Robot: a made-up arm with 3 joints. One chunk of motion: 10 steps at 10 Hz.
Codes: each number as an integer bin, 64 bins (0 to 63) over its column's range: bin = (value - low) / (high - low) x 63, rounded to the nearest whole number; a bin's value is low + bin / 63 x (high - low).
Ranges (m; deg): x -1..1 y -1..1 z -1..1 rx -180..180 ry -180..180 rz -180..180
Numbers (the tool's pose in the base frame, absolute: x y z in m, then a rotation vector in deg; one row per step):
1: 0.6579 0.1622 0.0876 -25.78 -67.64 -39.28
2: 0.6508 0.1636 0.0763 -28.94 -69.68 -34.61
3: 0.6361 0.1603 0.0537 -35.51 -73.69 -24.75
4: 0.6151 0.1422 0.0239 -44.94 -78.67 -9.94
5: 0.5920 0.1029 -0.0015 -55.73 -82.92 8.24
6: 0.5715 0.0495 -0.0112 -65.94 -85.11 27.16
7: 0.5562 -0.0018 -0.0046 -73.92 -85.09 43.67
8: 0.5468 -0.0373 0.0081 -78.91 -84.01 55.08
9: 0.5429 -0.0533 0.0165 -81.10 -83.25 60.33
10: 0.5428 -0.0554 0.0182 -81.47 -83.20 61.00
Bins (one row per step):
1: 52 37 34 27 20 25
2: 52 37 34 26 19 25
3: 52 37 33 25 19 27
4: 51 36 32 24 18 30
5: 50 35 31 22 17 33
6: 50 33 31 20 17 36
7: 49 31 31 19 17 39
8: 49 30 32 18 17 41
9: 49 30 32 17 17 42
10: 49 30 32 17 17 42

